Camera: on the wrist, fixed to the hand. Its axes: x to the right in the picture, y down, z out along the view.
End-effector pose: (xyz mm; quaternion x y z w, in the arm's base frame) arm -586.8 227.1 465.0 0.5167 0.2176 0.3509 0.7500
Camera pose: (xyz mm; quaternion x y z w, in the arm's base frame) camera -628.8 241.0 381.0 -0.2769 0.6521 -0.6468 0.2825
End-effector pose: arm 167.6 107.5 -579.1 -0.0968 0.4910 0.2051 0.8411
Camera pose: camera 132.1 21.6 -598.3 -0.5060 0.0606 -0.8551 0.0955
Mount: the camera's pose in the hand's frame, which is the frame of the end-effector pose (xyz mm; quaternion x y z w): -20.3 -62.2 -68.8 -0.0159 -0.1906 0.9814 0.0163
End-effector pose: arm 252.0 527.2 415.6 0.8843 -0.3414 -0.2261 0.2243
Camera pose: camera 307.8 599.6 441.2 -0.3673 -0.9126 0.0425 0.1745
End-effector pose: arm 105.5 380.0 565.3 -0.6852 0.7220 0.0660 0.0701
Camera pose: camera 167.9 383.5 636.8 0.7089 0.6698 0.2119 0.0631
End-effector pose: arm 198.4 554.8 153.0 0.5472 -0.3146 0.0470 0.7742
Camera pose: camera 238.1 596.0 77.2 0.3032 0.6905 -0.6513 0.0848
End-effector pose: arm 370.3 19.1 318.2 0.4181 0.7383 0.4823 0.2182
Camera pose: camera 306.4 -45.7 291.2 -0.8198 0.4475 -0.1540 0.3224
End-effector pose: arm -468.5 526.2 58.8 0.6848 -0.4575 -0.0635 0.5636
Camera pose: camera -404.1 586.1 23.0 0.4589 0.7860 -0.4143 0.0048
